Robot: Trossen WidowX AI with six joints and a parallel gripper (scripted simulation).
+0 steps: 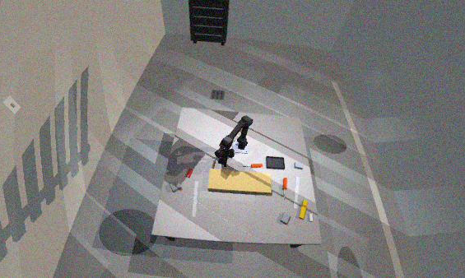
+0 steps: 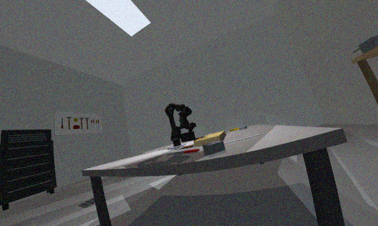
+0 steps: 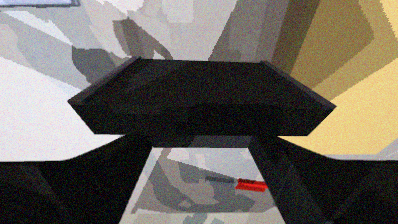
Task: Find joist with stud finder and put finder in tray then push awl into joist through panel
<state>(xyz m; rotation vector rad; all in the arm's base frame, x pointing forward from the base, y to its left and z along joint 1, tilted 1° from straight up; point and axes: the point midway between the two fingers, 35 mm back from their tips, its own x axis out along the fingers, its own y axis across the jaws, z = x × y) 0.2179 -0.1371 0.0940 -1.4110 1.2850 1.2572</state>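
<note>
My gripper tip is now 10 mm short of the black stud finder and 10 mm to the right of it. The rest, counted from my gripper tip: black tray 130 mm behind, 480 mm to the left, 60 mm below; then yellow bar 250 mm ahead, 770 mm to the left, 70 mm below; then awl 10 mm ahead, 60 mm to the right, 70 mm below.
</note>
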